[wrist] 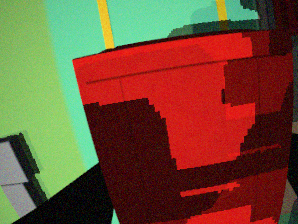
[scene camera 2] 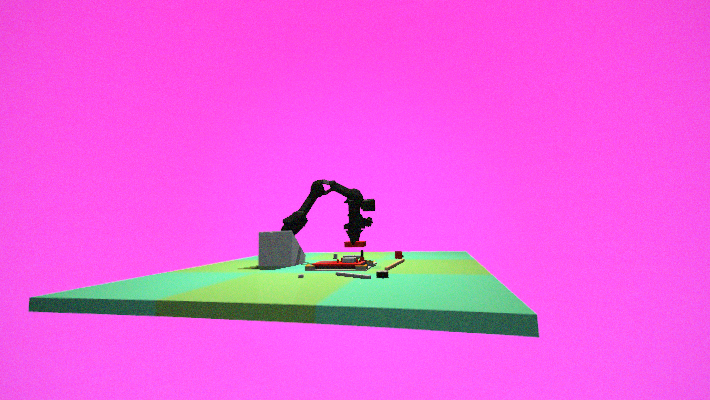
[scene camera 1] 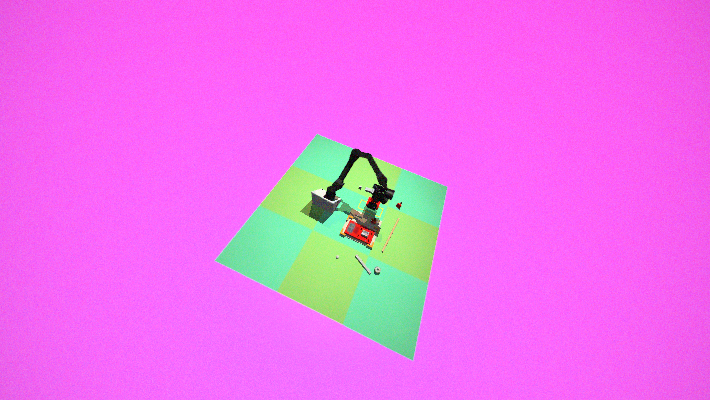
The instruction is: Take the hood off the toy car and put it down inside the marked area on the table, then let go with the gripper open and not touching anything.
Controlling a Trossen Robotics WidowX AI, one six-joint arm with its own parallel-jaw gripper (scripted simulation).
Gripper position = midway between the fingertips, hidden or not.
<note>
My gripper (wrist: 197, 158) holds a red hood (wrist: 189, 122).
</note>
